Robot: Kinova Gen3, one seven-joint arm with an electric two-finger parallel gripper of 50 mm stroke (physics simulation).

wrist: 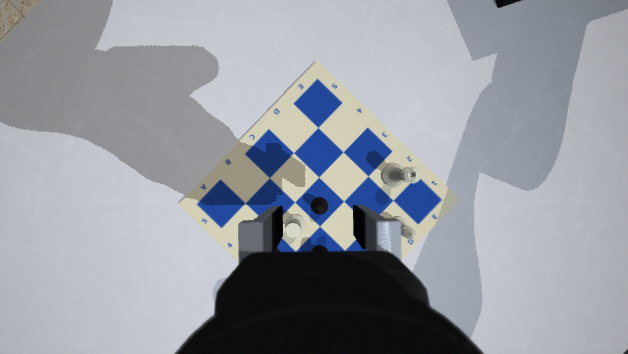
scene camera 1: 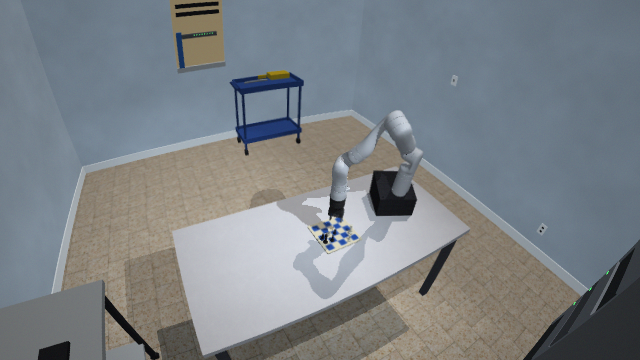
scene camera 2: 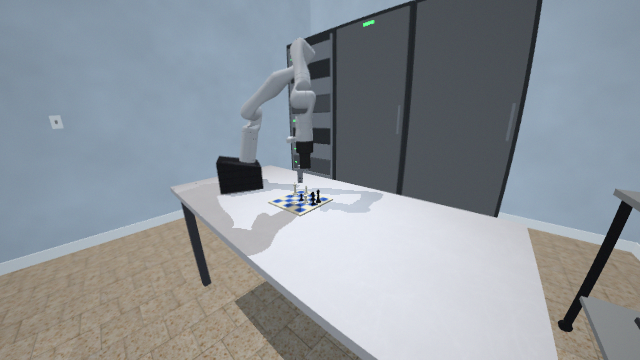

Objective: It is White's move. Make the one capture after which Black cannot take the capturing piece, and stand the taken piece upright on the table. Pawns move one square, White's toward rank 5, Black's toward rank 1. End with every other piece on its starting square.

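Places are measured from the arm's base along level axes (x left, y back, z up), in metres.
Where they show: gripper, fingertip midpoint: [wrist: 317,220] [scene camera 1: 335,220] [scene camera 2: 300,180]; arm's base, link origin: [scene camera 1: 398,190] [scene camera 2: 247,161].
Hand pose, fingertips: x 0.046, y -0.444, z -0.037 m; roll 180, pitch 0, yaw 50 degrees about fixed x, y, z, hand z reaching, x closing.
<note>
Each offset is from my fingertips to the centre of the thing. Level surfaces: height alone.
The blue-and-cream board @[dz -0.099, dx +0.000, dy +0.005 m] [scene camera 1: 330,247] [scene camera 2: 300,210] [wrist: 318,103] lies on the table. My gripper [scene camera 1: 334,217] [scene camera 2: 300,180] [wrist: 317,220] is open and empty, pointing down above the board and the piece tops. In the wrist view a black pawn @[dz -0.080, dx +0.003, dy +0.002 m] [wrist: 319,205] on C3 shows between the fingers. The white rook @[dz -0.080, dx +0.001, dy -0.031 m] [wrist: 293,227] [scene camera 2: 306,199] stands on B3 by the left finger. The white king @[dz -0.065, dx +0.030, dy +0.085 m] [wrist: 397,175] [scene camera 2: 295,189] is on E2, a white pawn @[dz -0.074, dx +0.076, dy +0.052 m] [wrist: 407,232] [scene camera 2: 306,190] on D1. The black knight [wrist: 320,248] [scene camera 2: 313,198] on B2 is mostly hidden; the black king @[dz -0.065, dx +0.042, dy -0.072 m] [scene camera 2: 318,196] stands beside it.
The board stands on a long white table @[dz -0.102 m] [scene camera 1: 250,270] [scene camera 2: 425,260]. The arm's black base block [scene camera 1: 392,200] [scene camera 2: 240,175] stands at the table's end. A blue cart [scene camera 1: 270,131], grey cabinets [scene camera 2: 370,100] and a second table [scene camera 1: 55,310] stand apart from it.
</note>
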